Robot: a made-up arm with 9 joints.
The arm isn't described. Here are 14 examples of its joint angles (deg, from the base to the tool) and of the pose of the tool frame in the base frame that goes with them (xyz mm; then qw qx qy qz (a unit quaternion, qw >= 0)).
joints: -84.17 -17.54 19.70 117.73 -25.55 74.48 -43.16 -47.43 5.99
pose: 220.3 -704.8 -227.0 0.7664 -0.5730 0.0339 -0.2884
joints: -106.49 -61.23 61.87 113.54 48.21 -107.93 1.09 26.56 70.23
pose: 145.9 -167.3 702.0 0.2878 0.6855 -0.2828 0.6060
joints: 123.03 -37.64 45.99 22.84 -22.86 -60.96 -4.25 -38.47 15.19
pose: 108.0 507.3 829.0 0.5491 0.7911 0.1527 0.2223
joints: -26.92 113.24 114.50 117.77 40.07 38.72 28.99 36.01 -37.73
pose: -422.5 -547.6 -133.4 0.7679 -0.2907 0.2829 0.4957
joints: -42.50 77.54 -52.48 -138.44 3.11 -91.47 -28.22 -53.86 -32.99
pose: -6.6 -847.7 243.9 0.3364 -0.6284 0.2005 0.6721
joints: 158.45 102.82 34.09 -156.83 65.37 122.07 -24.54 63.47 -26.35
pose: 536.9 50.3 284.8 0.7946 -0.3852 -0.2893 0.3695
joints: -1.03 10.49 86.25 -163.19 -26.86 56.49 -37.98 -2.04 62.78
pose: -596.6 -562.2 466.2 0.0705 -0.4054 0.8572 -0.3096
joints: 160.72 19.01 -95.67 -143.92 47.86 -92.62 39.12 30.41 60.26
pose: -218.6 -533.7 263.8 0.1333 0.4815 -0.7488 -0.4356
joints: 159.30 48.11 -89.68 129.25 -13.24 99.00 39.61 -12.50 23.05
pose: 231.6 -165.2 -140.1 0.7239 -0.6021 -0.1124 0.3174
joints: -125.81 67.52 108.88 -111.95 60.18 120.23 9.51 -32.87 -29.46
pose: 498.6 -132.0 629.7 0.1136 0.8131 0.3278 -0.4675
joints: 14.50 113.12 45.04 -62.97 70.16 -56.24 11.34 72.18 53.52
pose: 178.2 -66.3 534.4 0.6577 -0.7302 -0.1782 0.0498
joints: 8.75 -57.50 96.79 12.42 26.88 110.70 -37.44 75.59 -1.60
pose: 52.7 55.5 -411.3 0.5352 -0.4986 0.2610 0.6300
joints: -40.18 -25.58 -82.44 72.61 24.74 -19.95 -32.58 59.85 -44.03
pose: 338.9 428.8 244.6 0.6902 -0.0205 -0.6218 0.3694
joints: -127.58 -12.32 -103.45 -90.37 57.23 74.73 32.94 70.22 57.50
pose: -26.1 -649.5 586.1 0.0845 -0.5552 0.7492 -0.3511
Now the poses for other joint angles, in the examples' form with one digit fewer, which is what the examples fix.
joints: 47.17 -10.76 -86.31 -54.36 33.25 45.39 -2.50 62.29 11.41
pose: -564 308 755 0.145 0.657 0.359 0.647
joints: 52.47 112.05 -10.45 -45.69 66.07 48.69 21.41 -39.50 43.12
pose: -637 -685 316 0.226 -0.653 0.719 -0.068
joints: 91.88 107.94 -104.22 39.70 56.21 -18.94 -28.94 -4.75 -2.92
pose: -453 -680 0 0.177 -0.177 -0.179 -0.951
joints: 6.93 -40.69 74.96 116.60 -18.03 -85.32 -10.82 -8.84 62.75
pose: -689 -541 296 0.335 0.099 -0.701 -0.622
